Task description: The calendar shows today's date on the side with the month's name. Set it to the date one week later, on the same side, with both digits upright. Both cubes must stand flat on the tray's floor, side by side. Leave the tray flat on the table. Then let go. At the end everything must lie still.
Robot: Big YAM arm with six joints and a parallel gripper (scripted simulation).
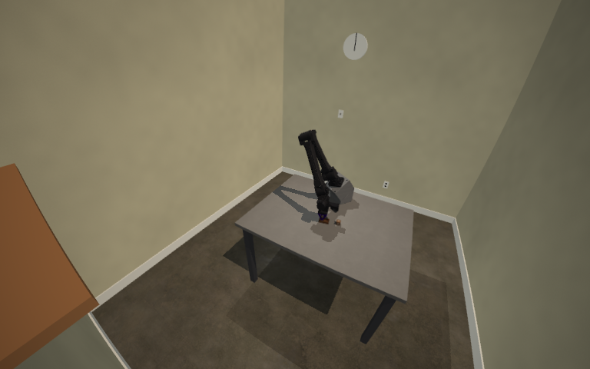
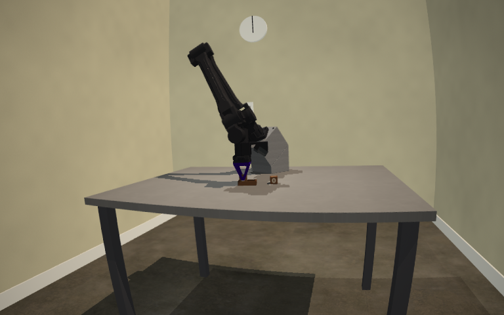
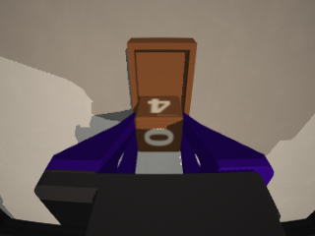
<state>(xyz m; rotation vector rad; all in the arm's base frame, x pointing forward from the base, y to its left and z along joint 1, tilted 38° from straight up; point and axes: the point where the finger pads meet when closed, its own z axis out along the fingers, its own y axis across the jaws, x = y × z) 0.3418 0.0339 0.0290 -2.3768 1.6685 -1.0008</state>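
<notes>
Right now my hand is 20 mm to the right of the brown tray and 20 mm above it.
</notes>
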